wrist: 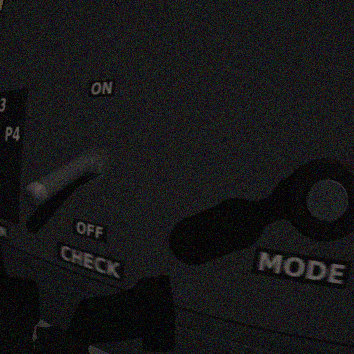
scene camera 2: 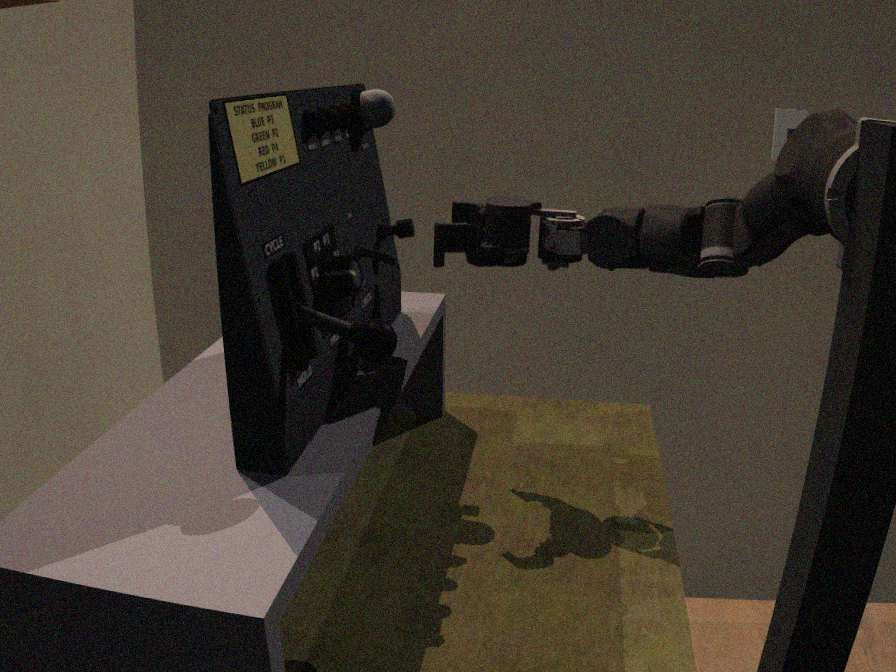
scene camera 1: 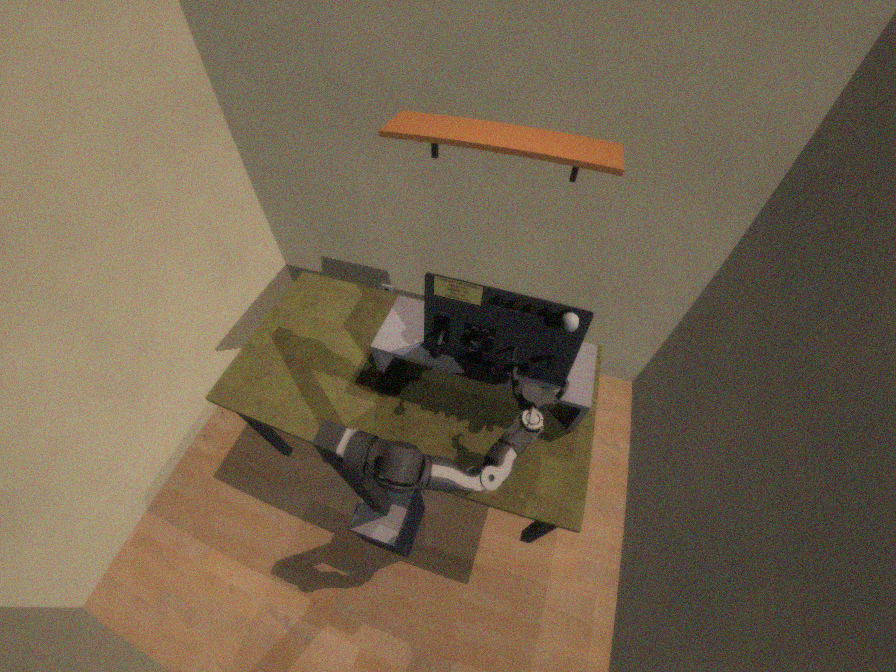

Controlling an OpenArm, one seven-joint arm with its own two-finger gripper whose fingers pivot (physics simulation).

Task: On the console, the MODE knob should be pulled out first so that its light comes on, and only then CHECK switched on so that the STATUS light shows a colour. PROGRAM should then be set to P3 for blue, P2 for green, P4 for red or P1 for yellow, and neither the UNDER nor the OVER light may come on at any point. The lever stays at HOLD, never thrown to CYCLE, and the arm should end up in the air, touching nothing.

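The MODE knob (scene camera 2: 403, 228) (wrist: 327, 200) stands off the dark console panel (scene camera 1: 499, 321) (scene camera 2: 246, 217). The CHECK switch (wrist: 65, 175) slants down-left toward its OFF label in the wrist view. The PROGRAM knob (scene camera 2: 341, 280) shows mid-panel; its exact setting cannot be read. The lever (scene camera 2: 374, 339) slopes down toward the HOLD end of its slot. The white ball-shaped lamp (scene camera 1: 570, 321) (scene camera 2: 377, 108) shows no colour, and the small row of lights (scene camera 2: 329, 128) looks dark. My gripper (scene camera 1: 539, 385) (scene camera 2: 445, 232) is open and empty, a short gap in front of the MODE knob, touching nothing.
The console stands on a pale riser (scene camera 1: 394, 332) (scene camera 2: 166, 462) on the green table (scene camera 1: 318, 390) (scene camera 2: 550, 614). The yellow card (scene camera 1: 457, 290) (scene camera 2: 261, 137) is at the panel's upper left. An orange shelf (scene camera 1: 499, 137) hangs on the wall above.
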